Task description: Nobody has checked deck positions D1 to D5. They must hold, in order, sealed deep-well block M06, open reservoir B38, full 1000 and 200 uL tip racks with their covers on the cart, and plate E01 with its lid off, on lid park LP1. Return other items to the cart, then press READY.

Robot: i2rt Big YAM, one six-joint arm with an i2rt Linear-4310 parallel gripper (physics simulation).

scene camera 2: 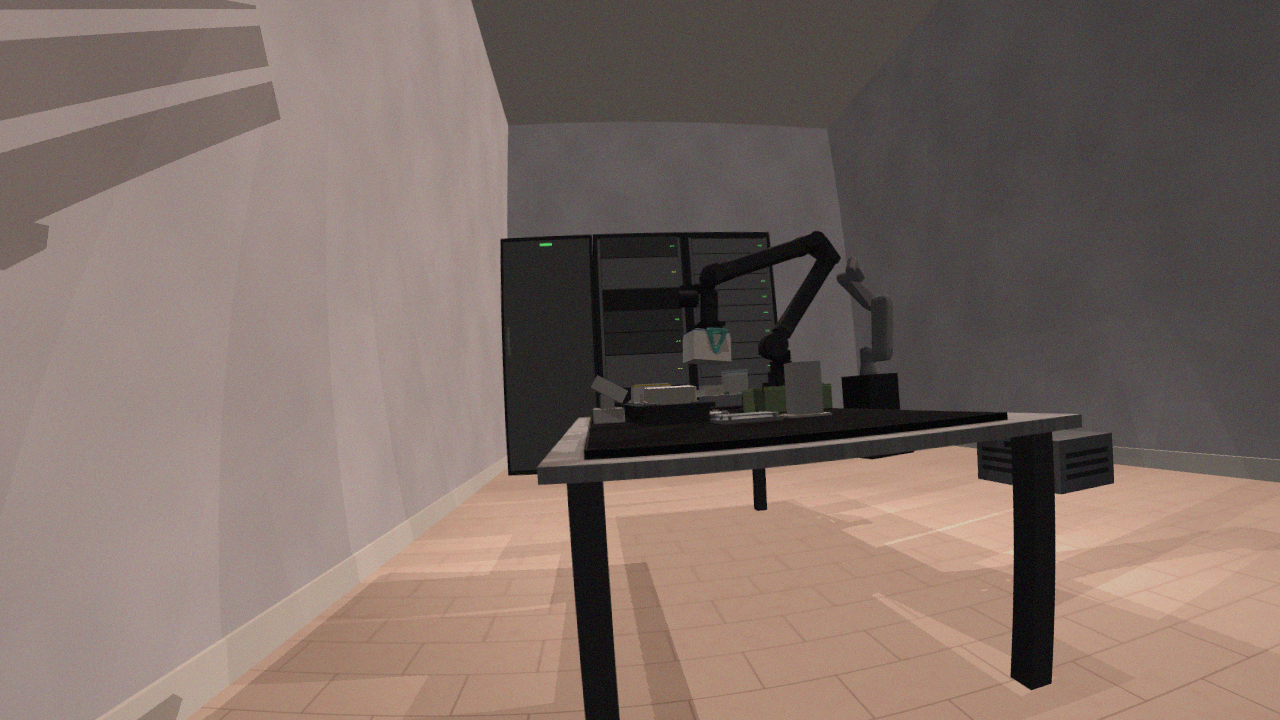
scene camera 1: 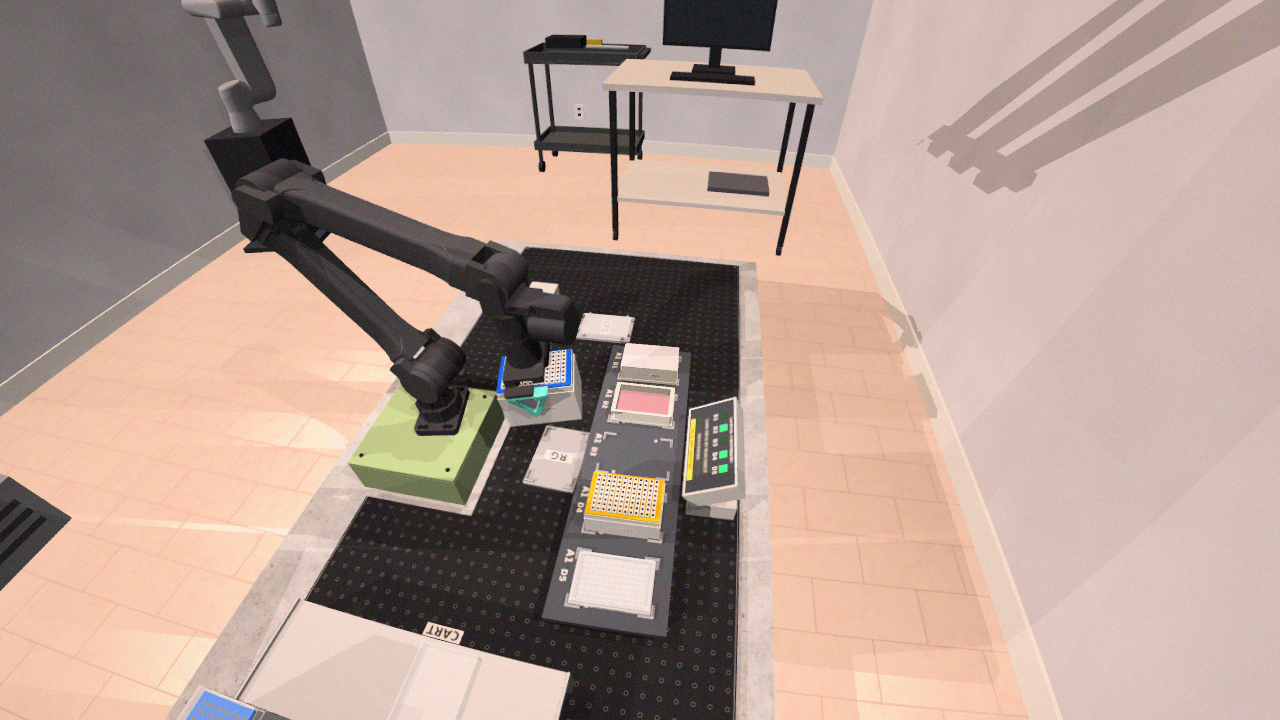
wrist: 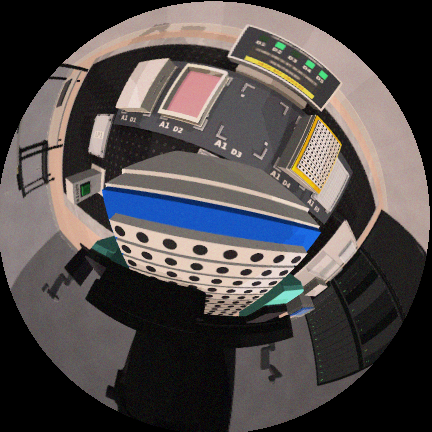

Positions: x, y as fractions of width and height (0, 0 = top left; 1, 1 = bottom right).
Labels:
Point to a cart tray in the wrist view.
At 0.79, 0.55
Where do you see a white device with green screen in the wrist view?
0.18, 0.43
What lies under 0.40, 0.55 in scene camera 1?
The gripper.

